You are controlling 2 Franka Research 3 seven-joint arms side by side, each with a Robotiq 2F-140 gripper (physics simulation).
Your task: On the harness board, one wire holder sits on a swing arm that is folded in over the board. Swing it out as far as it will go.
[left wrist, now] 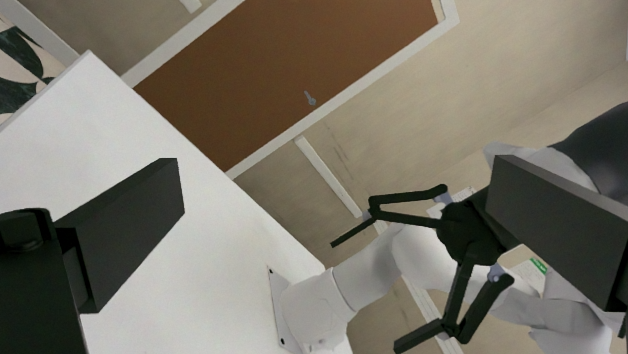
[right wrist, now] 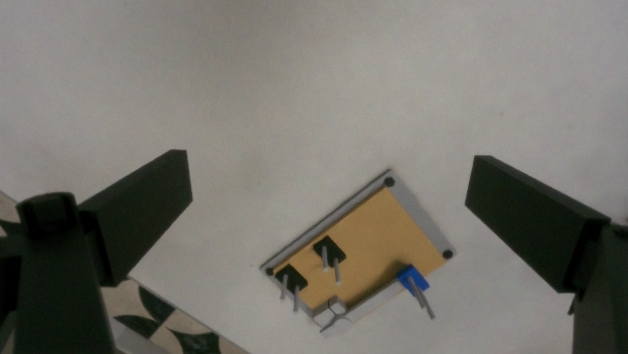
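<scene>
The harness board [right wrist: 372, 225] lies low in the right wrist view, with a tan surface in a grey frame. A blue wire holder [right wrist: 413, 280] with two grey pins is at its lower right edge. A grey bar [right wrist: 374, 301] runs between it and a pale grey block [right wrist: 330, 312] at the bottom corner. Two black wire holders [right wrist: 330, 251] [right wrist: 291, 279] with pins stand at the left part. My right gripper [right wrist: 330, 178] [left wrist: 363, 294] is open and empty, above the table, with the board beyond its fingertips. My left gripper [left wrist: 334, 184] is open and empty, away from the board.
The white table [left wrist: 210, 260] [right wrist: 250, 100] carries the board; its edge shows with patterned floor [right wrist: 150, 310] at lower left in the right wrist view. In the left wrist view, the other white arm [left wrist: 370, 270] rises from a base plate by the table edge. A brown door [left wrist: 280, 65] stands behind.
</scene>
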